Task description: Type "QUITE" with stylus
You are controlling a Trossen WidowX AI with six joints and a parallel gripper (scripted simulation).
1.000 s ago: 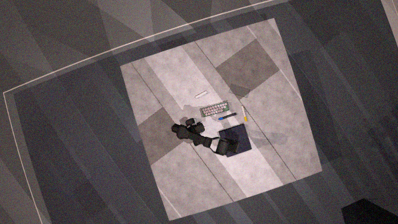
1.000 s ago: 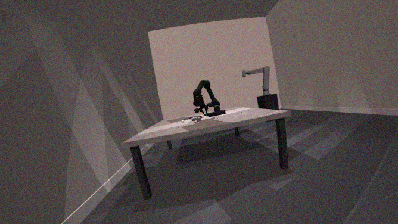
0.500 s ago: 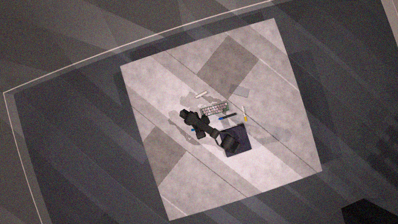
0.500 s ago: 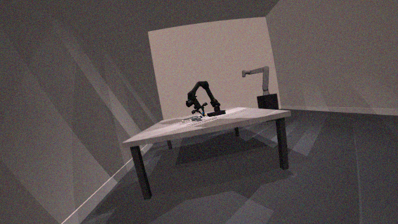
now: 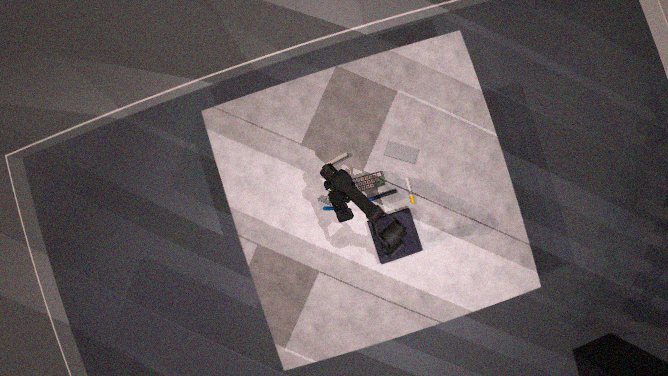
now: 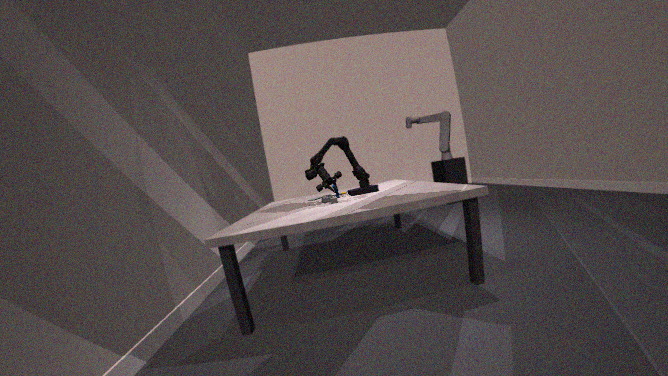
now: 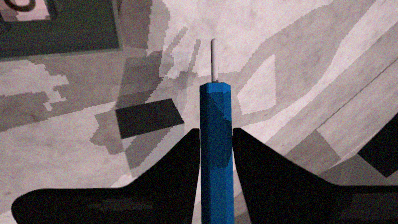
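Now: gripper tip 3 cm to the left of the grey stylus tip, 3 cm above it and 1 cm past it. From my gripper tip the other things lie so: small grey block: 4 cm to the left, 4 cm below, 3 cm ahead; pale cylinder: 20 cm ahead, 8 cm to the right, 5 cm below; blue stylus: 1 cm to the right, 1 cm below.
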